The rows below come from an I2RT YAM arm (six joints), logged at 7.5 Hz.
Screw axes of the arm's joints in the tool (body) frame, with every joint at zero. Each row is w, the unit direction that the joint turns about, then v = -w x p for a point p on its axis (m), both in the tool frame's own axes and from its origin. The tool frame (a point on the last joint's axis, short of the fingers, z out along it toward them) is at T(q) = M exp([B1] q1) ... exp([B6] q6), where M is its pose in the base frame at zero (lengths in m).
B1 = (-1, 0, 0, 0, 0.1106, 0)
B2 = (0, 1, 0, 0.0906, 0, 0.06)
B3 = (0, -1, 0, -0.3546, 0, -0.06)
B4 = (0, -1, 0, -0.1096, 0, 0)
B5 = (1, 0, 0, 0, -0.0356, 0)
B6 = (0, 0, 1, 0, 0, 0)
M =
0 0 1 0.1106
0 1 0 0
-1 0 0 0.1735
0 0 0 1
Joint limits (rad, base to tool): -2.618..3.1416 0..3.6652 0..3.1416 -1.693..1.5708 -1.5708..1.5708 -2.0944..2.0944
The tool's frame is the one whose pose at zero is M.
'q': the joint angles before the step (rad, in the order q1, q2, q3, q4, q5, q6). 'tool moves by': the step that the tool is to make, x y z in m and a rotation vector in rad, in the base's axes. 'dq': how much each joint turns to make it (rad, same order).
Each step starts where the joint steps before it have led.
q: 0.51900, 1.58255, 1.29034, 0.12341, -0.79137, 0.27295
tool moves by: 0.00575, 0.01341, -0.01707, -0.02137, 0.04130, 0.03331
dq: 0.02212, 0.05453, 0.00648, 0.00188, -0.01145, 0.00038
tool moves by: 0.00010, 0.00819, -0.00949, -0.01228, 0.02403, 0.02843
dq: 0.01717, 0.02445, -0.00115, -0.00186, -0.01144, -0.00076
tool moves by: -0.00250, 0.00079, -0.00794, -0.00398, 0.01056, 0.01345
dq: 0.00456, -0.00039, -0.02823, 0.01677, -0.00916, -0.00001
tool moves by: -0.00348, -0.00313, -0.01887, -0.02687, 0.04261, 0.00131
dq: -0.00228, -0.00228, -0.05909, 0.00531, -0.00343, -0.00152
